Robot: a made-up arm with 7 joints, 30 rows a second.
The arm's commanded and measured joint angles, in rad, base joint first. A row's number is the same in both.
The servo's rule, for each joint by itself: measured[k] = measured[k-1] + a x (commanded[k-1-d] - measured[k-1]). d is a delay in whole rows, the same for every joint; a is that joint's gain. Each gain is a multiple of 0.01, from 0.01 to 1. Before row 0 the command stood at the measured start. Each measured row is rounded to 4 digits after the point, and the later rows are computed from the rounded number. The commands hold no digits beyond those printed.
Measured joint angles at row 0: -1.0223, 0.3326, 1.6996, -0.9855, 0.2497, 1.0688, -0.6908
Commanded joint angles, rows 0 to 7: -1.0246, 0.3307, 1.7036, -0.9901, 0.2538, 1.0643, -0.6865; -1.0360, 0.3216, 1.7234, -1.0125, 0.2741, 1.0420, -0.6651; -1.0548, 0.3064, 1.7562, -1.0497, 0.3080, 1.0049, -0.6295; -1.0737, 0.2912, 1.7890, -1.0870, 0.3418, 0.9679, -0.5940; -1.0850, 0.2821, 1.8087, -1.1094, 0.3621, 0.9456, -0.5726; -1.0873, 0.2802, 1.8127, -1.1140, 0.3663, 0.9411, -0.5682; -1.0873, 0.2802, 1.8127, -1.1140, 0.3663, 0.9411, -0.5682; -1.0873, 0.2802, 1.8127, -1.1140, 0.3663, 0.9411, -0.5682
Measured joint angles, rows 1 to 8: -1.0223, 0.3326, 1.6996, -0.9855, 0.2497, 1.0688, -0.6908; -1.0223, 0.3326, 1.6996, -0.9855, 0.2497, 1.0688, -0.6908; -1.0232, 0.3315, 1.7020, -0.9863, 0.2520, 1.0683, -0.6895; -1.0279, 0.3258, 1.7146, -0.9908, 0.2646, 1.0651, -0.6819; -1.0379, 0.3145, 1.7391, -1.0008, 0.2893, 1.0579, -0.6657; -1.0511, 0.3010, 1.7685, -1.0155, 0.3192, 1.0471, -0.6435; -1.0636, 0.2900, 1.7922, -1.0315, 0.3437, 1.0349, -0.6215; -1.0724, 0.2843, 1.8043, -1.0455, 0.3566, 1.0236, -0.6050
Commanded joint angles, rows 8 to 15: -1.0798, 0.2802, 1.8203, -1.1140, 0.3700, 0.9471, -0.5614; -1.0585, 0.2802, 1.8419, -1.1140, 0.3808, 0.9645, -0.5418; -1.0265, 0.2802, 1.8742, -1.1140, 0.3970, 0.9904, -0.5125; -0.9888, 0.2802, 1.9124, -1.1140, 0.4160, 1.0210, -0.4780; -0.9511, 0.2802, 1.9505, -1.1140, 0.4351, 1.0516, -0.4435; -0.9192, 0.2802, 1.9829, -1.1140, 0.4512, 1.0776, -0.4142; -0.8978, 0.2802, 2.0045, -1.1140, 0.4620, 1.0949, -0.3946; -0.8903, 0.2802, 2.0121, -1.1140, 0.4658, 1.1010, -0.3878
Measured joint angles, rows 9 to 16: -1.0779, 0.2819, 1.8093, -1.0571, 0.3621, 1.0137, -0.5936; -1.0814, 0.2809, 1.8113, -1.0668, 0.3645, 1.0050, -0.5857; -1.0808, 0.2805, 1.8166, -1.0748, 0.3676, 0.9981, -0.5782; -1.0725, 0.2803, 1.8315, -1.0815, 0.3751, 0.9941, -0.5669; -1.0555, 0.2802, 1.8567, -1.0870, 0.3876, 0.9937, -0.5500; -1.0308, 0.2802, 1.8896, -1.0916, 0.4038, 0.9970, -0.5277; -1.0013, 0.2802, 1.9255, -1.0954, 0.4216, 1.0036, -0.5016; -0.9709, 0.2802, 1.9594, -1.0986, 0.4385, 1.0125, -0.4745
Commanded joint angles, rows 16 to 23: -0.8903, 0.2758, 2.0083, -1.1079, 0.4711, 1.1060, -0.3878; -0.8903, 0.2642, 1.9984, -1.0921, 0.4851, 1.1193, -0.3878; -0.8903, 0.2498, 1.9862, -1.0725, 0.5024, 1.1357, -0.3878; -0.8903, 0.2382, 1.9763, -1.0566, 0.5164, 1.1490, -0.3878; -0.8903, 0.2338, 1.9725, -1.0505, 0.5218, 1.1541, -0.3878; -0.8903, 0.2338, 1.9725, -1.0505, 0.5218, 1.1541, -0.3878; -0.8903, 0.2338, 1.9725, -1.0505, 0.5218, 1.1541, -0.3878; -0.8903, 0.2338, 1.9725, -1.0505, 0.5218, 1.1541, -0.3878
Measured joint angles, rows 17 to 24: -0.9439, 0.2802, 1.9860, -1.1012, 0.4519, 1.0224, -0.4497; -0.9241, 0.2802, 2.0014, -1.1034, 0.4598, 1.0318, -0.4305; -0.9116, 0.2776, 2.0055, -1.1042, 0.4662, 1.0407, -0.4173; -0.9037, 0.2698, 2.0013, -1.1021, 0.4770, 1.0501, -0.4082; -0.8987, 0.2582, 1.9924, -1.0971, 0.4915, 1.0604, -0.4019; -0.8956, 0.2466, 1.9829, -1.0902, 0.5057, 1.0710, -0.3975; -0.8936, 0.2392, 1.9768, -1.0835, 0.5149, 1.0810, -0.3945; -0.8924, 0.2361, 1.9743, -1.0779, 0.5188, 1.0898, -0.3924
